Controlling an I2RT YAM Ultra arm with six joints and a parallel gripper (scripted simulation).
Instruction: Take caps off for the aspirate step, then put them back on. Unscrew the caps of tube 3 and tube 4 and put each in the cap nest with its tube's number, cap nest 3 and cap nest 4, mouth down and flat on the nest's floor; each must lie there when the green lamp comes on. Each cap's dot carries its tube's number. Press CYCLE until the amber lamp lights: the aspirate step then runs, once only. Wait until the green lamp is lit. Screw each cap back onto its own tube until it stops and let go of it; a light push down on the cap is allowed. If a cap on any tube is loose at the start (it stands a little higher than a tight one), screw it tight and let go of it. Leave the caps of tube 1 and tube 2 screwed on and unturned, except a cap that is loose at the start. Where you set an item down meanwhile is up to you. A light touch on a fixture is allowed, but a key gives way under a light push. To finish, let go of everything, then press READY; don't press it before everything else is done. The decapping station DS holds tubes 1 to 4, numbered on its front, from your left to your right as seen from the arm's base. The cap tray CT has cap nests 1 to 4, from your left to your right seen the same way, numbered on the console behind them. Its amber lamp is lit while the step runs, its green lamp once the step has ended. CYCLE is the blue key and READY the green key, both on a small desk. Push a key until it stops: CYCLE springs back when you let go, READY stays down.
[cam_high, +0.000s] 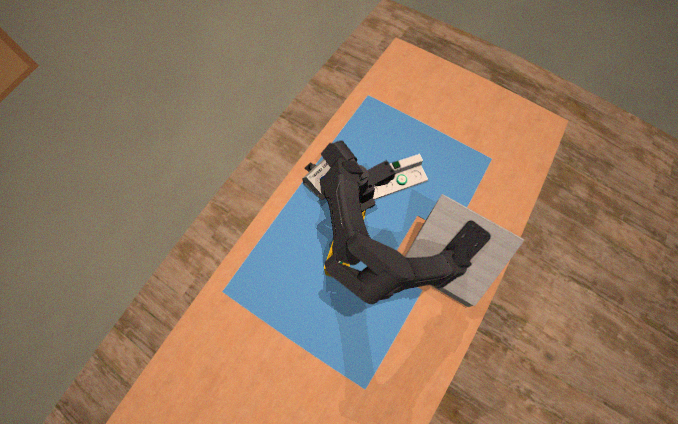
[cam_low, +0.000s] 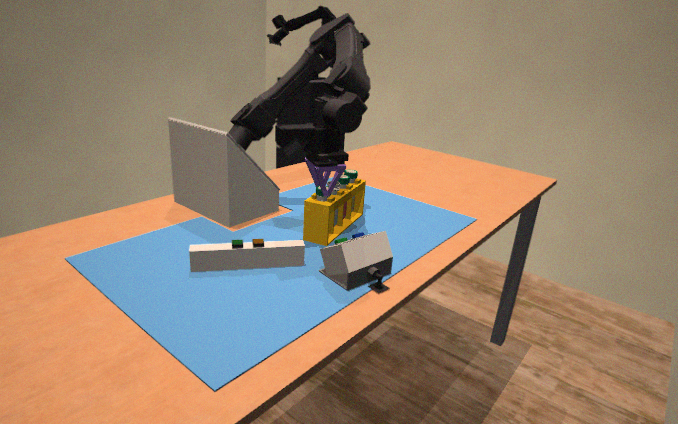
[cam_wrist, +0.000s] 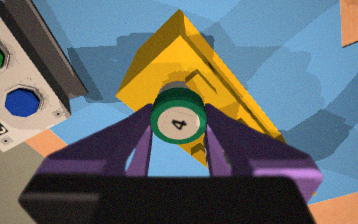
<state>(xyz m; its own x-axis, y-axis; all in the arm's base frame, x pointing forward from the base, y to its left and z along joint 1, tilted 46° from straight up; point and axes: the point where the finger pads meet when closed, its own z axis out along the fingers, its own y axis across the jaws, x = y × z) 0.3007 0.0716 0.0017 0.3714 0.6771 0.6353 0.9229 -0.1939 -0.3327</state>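
Right now the cap 4 is right at my hand. The rest, counted from my hand: green key: 13 cm ahead, 8 cm to the right, 5 cm below; then blue key: 14 cm ahead, 5 cm below, 3 cm to the right; then cap 2: 10 cm to the left, 4 cm behind.
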